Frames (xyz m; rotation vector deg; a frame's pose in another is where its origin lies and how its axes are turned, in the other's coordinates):
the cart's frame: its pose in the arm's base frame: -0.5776 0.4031 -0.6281 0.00 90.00 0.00
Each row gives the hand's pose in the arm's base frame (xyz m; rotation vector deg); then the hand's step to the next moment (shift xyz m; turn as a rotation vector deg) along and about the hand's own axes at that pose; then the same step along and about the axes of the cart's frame.
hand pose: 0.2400 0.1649 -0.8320 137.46 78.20 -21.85
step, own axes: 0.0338 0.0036 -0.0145 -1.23 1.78 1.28
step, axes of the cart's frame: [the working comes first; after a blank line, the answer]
step, axes of the arm's base frame: 0.0208 0.0305 0.0002 0.85 -2.34 -0.36

-0.0002 0.0305 0.0208 0.36 -2.34 0.85
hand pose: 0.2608 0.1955 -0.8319 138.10 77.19 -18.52
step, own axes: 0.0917 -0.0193 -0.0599 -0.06 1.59 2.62
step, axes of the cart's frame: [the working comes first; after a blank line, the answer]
step, axes of the arm's base frame: 0.0326 0.1050 0.0170 1.26 -1.90 -2.05

-0.0170 0.1050 0.0326 2.05 -1.90 1.26
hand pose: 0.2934 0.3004 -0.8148 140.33 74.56 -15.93
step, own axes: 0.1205 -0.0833 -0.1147 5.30 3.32 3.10
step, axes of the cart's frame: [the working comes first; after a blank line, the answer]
step, axes of the arm's base frame: -0.0009 0.1799 0.0475 5.69 1.09 -3.89

-0.0475 0.1799 -0.0009 3.89 1.09 5.69
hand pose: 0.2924 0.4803 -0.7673 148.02 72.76 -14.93
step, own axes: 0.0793 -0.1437 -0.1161 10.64 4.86 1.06
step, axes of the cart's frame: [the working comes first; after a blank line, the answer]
step, axes of the arm's base frame: -0.0607 0.1790 0.0686 10.24 4.81 -3.16

-0.0686 0.1790 -0.0607 3.16 4.81 10.24
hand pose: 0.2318 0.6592 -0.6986 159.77 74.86 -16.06
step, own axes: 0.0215 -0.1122 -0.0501 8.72 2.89 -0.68
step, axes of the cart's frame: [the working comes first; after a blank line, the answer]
step, axes of the arm's base frame: -0.0653 0.0944 0.0488 7.78 4.83 -1.03

-0.0488 0.0944 -0.0653 1.03 4.83 7.78
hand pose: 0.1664 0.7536 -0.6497 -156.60 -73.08 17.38
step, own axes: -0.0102 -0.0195 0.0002 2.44 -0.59 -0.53
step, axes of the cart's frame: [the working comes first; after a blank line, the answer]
step, axes of the arm's base frame: -0.0210 0.0047 0.0047 1.21 2.24 0.30

-0.0047 0.0047 -0.0210 -0.30 2.24 1.21
